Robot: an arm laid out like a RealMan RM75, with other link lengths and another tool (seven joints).
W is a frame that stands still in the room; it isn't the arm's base.
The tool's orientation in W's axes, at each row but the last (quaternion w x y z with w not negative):
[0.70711, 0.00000, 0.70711, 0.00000]
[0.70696, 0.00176, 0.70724, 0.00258]
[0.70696, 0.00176, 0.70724, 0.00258]
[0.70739, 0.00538, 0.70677, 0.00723]
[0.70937, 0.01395, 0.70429, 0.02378]
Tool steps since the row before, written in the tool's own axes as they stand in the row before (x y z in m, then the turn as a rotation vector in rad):
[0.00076, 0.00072, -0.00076, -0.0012, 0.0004, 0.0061]
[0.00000, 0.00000, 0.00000, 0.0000, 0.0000, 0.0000]
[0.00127, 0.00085, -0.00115, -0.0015, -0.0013, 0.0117]
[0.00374, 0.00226, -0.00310, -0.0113, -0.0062, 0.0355]
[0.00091, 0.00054, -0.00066, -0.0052, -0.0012, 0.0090]
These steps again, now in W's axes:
[-0.00076, 0.00072, -0.00076, 0.0061, 0.0004, 0.0012]
[0.00000, 0.00000, 0.00000, 0.0000, 0.0000, 0.0000]
[-0.00115, 0.00086, -0.00126, 0.0117, -0.0013, 0.0015]
[-0.00310, 0.00232, -0.00370, 0.0355, -0.0063, 0.0112]
[-0.00066, 0.00058, -0.00088, 0.0090, -0.0014, 0.0052]

